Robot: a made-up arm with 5 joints.
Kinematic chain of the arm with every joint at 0, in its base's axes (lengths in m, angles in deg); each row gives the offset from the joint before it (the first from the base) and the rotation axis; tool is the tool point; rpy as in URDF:
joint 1: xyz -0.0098 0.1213 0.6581 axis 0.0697 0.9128 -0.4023
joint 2: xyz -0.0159 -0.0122 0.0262 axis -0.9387 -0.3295 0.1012
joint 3: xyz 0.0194 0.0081 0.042 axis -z
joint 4: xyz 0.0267 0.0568 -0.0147 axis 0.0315 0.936 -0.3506
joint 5: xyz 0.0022 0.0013 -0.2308 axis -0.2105 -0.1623 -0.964
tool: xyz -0.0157 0.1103 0.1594 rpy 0 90 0
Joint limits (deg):
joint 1: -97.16..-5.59
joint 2: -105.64..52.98
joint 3: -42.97..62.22
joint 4: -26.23..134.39
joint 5: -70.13..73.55
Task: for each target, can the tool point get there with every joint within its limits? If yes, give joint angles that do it. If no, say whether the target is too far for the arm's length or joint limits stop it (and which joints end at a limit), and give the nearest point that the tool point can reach.
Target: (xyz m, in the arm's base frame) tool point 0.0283 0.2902 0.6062
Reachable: yes | joints -27.87 12.19 19.08 107.25 42.83
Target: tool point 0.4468 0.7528 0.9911
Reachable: no: too far | nearest point 0.1127 0.2860 0.7650 | short by 0.617 m
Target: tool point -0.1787 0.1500 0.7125
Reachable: yes | joints -71.16 -49.83 -11.21 77.42 -33.59
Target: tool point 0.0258 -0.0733 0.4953
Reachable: no: joint limits stop it (at a limit: joint 2, joint 3, joint 5) | nearest point 0.0216 0.0520 0.5080 | short by 0.126 m
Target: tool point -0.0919 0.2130 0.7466
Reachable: yes | joints -54.59 -38.56 25.07 42.49 -41.89
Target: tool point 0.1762 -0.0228 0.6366
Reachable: no: joint limits stop it (at a limit: joint 1, joint 3, joint 5) | nearest point 0.1774 0.0771 0.6562 | short by 0.102 m
